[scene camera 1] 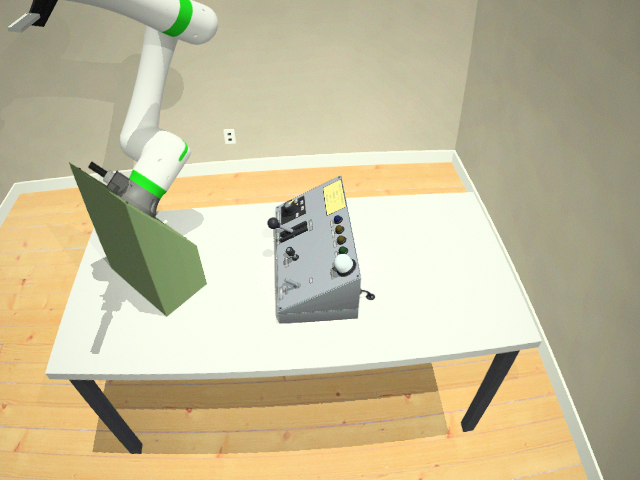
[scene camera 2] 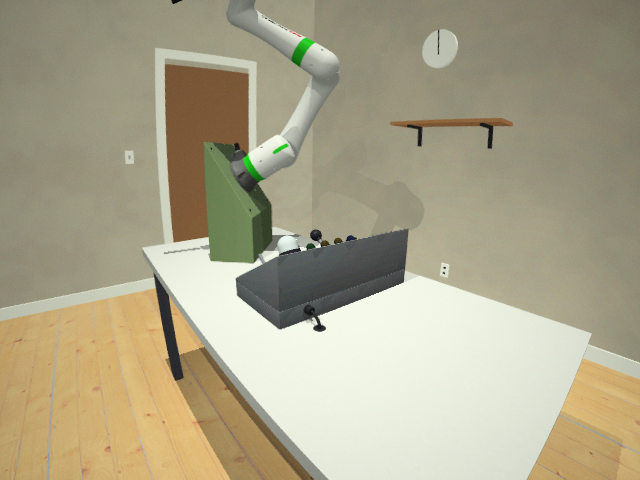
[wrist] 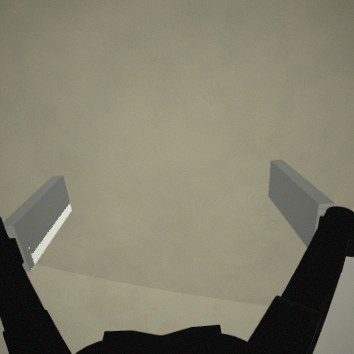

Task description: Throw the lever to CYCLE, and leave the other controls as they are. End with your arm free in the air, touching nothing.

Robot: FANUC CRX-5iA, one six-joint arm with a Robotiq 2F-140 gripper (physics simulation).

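Where they show: gripper, fingertip midpoint: (wrist: 167, 185); arm's base at its link origin: (scene camera 1: 134, 205) (scene camera 2: 240, 177).
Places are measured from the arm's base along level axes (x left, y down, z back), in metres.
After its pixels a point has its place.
Observation:
The control box (scene camera 1: 315, 248) @[x 0.070, y 0.199, z -0.549 m] (scene camera 2: 341, 279) @[x 0.101, y 0.241, z -0.662 m] stands on the table. A lever with a black ball knob (scene camera 1: 272, 223) @[x 0.144, y 0.170, z -0.399 m] (scene camera 2: 315, 235) @[x 0.149, y 0.179, z -0.413 m] rises from a dark slotted plate on its sloping face; in scene camera 1 the shaft leans left, toward the low edge. The lettering beside it is too small to read, so I cannot tell which position is CYCLE. My gripper (wrist: 167, 185) @[x -0.357, y -0.757, z -0.118 m] is open and empty, its two grey pads wide apart with wall behind them. In scene camera 1, part of it shows high at the top left, far from the box. The lever does not show in the wrist view.
Other controls are a dark rotary knob (scene camera 1: 289, 207) @[x 0.269, y 0.202, z -0.434 m], a small black-tipped toggle (scene camera 1: 291, 252) @[x 0.042, y 0.196, z -0.477 m], a silver switch (scene camera 1: 292, 284) @[x -0.073, y 0.216, z -0.496 m], a row of coloured buttons and a white dome (scene camera 1: 343, 263) @[x -0.067, y 0.116, z -0.647 m] (scene camera 2: 288, 244) @[x -0.054, y 0.122, z -0.666 m]. The green pedestal (scene camera 1: 149, 253) @[x -0.148, y 0.051, z -0.098 m] (scene camera 2: 230, 222) @[x -0.082, y 0.164, z -0.139 m] carries my arm on the table (scene camera 1: 413, 310) @[x -0.050, y 0.328, z -0.876 m] (scene camera 2: 413, 372) @[x 0.079, y 0.328, z -0.986 m].

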